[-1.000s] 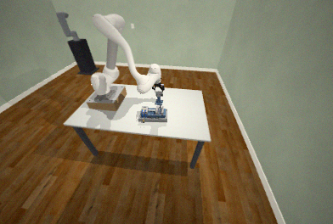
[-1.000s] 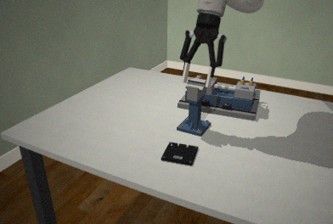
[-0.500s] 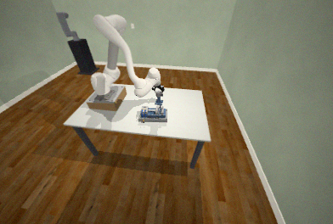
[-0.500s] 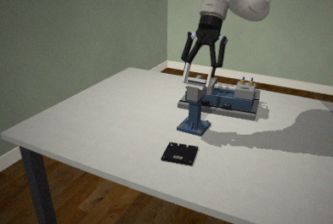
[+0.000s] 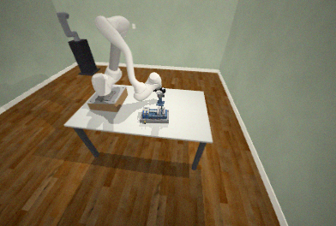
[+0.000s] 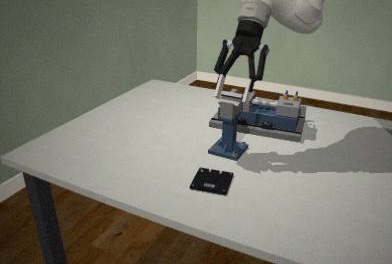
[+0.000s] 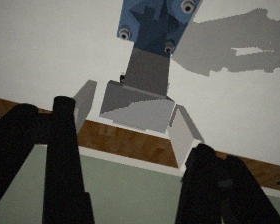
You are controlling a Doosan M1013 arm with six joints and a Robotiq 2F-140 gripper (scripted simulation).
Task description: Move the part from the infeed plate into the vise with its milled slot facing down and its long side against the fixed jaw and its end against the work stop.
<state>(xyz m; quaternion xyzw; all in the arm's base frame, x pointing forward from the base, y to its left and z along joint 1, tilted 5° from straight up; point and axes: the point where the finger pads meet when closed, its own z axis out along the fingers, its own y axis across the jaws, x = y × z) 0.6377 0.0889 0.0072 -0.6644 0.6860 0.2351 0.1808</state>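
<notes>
Now: the part 2 cm to the left of my hand and 2 cm below it. The rest, counted from my hand: work stop: 15 cm to the right, 9 cm below, 4 cm ahead; then blue foot: 17 cm below, 2 cm to the left; then blue v-block stand: 12 cm below, 2 cm to the left.
</notes>
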